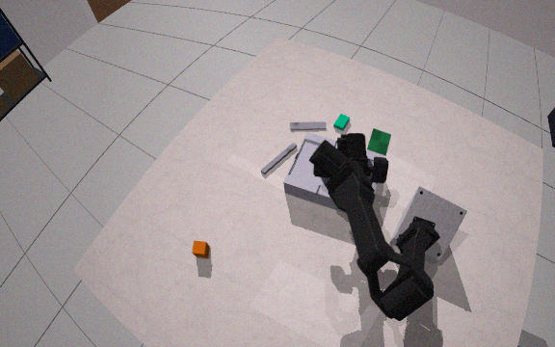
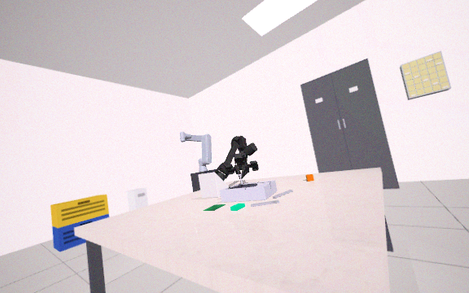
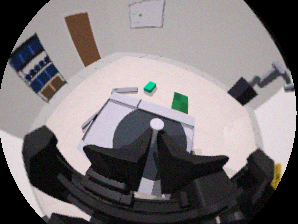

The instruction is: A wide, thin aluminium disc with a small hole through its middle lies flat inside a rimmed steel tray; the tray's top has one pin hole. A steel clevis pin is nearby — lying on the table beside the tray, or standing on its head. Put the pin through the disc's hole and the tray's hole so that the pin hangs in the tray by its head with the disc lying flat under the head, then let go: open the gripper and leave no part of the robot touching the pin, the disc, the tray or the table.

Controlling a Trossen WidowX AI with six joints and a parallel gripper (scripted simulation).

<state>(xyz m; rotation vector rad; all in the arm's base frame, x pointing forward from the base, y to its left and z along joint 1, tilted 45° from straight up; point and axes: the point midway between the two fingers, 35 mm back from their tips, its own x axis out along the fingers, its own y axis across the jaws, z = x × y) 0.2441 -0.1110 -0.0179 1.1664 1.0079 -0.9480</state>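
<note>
Now: gripper tip 10 mm to the right of the dark aluminium disc and 50 mm above it. Also, from my gripper tip: steel tray 30 mm ahead, 20 mm to the left, 60 mm below; steel clevis pin 10 mm to the left; orange cube 270 mm ahead, 380 mm to the left, 80 mm below.
</note>
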